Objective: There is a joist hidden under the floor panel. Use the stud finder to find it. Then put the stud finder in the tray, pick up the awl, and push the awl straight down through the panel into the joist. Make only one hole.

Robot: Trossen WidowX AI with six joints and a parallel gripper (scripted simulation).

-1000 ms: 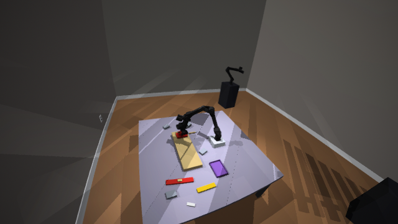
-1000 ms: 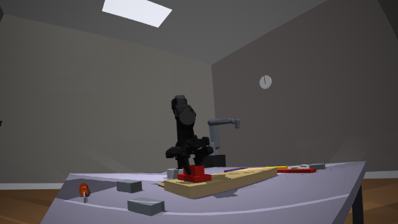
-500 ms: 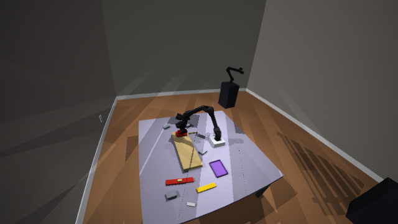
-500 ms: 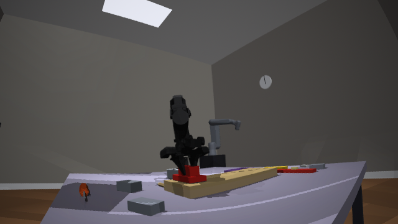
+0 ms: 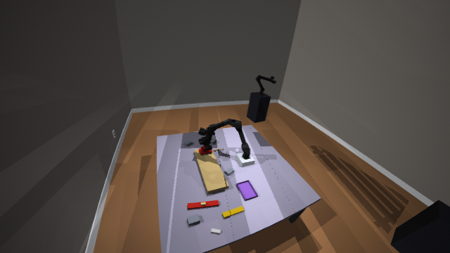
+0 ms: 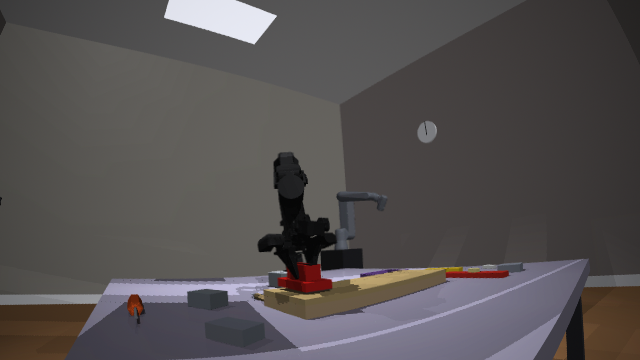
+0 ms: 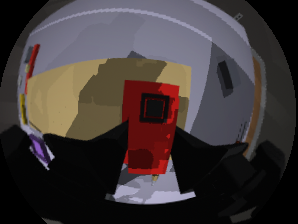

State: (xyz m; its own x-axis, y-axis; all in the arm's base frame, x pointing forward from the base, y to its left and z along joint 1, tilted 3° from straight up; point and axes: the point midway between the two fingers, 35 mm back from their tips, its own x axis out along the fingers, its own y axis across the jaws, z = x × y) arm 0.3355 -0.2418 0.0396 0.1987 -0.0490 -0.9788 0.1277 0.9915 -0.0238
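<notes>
Now: the purple tray 15 cm behind my gripper tip, 55 cm to the left of it and 6 cm below it. Also, from my gripper tip: orange-handled tool (11 cm behind, 35 cm to the right, 6 cm below); awl (19 cm behind, 1 cm to the right, 6 cm below); red stud finder (1 cm ahead, 2 cm above).
</notes>
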